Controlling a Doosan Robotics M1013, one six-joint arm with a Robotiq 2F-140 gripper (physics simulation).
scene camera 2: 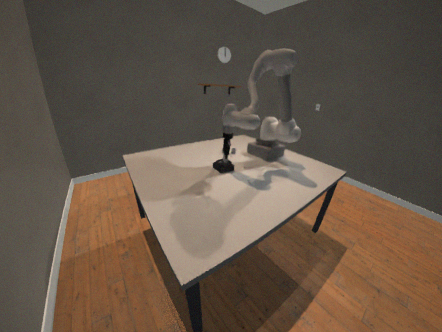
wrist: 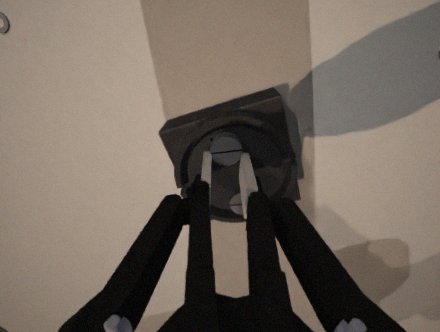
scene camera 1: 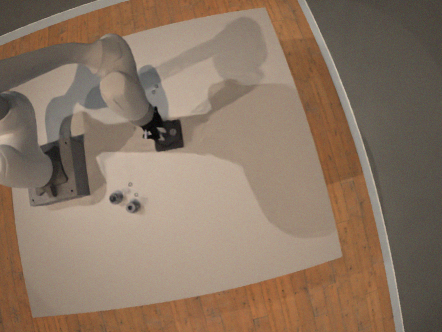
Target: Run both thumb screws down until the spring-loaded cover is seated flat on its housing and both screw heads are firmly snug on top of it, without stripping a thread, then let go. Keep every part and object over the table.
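Frame: origin at the arm's base, x back, y right, z up, level; metres.
Seen in the pictures: gripper, fingertip midpoint: (scene camera 2: pixel 224 161) (wrist: pixel 225 164) (scene camera 1: pixel 162 135); arm's base at its link origin: (scene camera 2: pixel 267 144) (scene camera 1: pixel 48 171).
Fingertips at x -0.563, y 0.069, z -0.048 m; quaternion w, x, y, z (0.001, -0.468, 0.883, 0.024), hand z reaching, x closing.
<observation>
Offsets run from my fingertips to a thing's top centre. "spot": to the spot under its first point. Level surfaces: height alone.
The dark square housing {dx -0.017, dy -0.001, dz +0.000 m} (scene camera 1: pixel 178 142) (scene camera 2: pixel 217 167) (wrist: pixel 272 106) stands on the table, with the round dark cover {dx -0.017, dy -0.001, dz -0.006 m} (wrist: pixel 262 142) inside its raised ring. Whether the cover is seated flat cannot be told. My gripper (scene camera 1: pixel 154 134) (scene camera 2: pixel 225 159) (wrist: pixel 225 164) points down over the housing and is shut on one thumb screw {dx +0.014, dy -0.009, dz +0.006 m} (wrist: pixel 226 145), whose round slotted grey head shows between the pale fingertips. The other thumb screw {dx -0.048, dy +0.006, dz +0.006 m} (scene camera 1: pixel 173 132) (wrist: pixel 237 204) stands in the cover beside it, partly hidden by a finger in the wrist view. How far down each screw is cannot be told.
Two grey cylindrical parts {spot: dx +0.304, dy +0.168, dz -0.010 m} (scene camera 1: pixel 116 197) {spot: dx +0.242, dy +0.237, dz -0.007 m} (scene camera 1: pixel 133 206) stand on the pale table {dz -0.056 m} (scene camera 1: pixel 200 270) (scene camera 2: pixel 235 220), with small rings {dx +0.239, dy +0.131, dz -0.054 m} (scene camera 1: pixel 130 184) {dx +0.229, dy +0.186, dz -0.054 m} (scene camera 1: pixel 136 194) near them. More rings {dx -0.051, dy -0.278, dz -0.054 m} (scene camera 1: pixel 156 86) {dx -0.029, dy -0.255, dz -0.054 m} (scene camera 1: pixel 153 92) lie beyond the forearm. The arm's base block (scene camera 1: pixel 80 165) (scene camera 2: pixel 265 150) stands on the table.
</observation>
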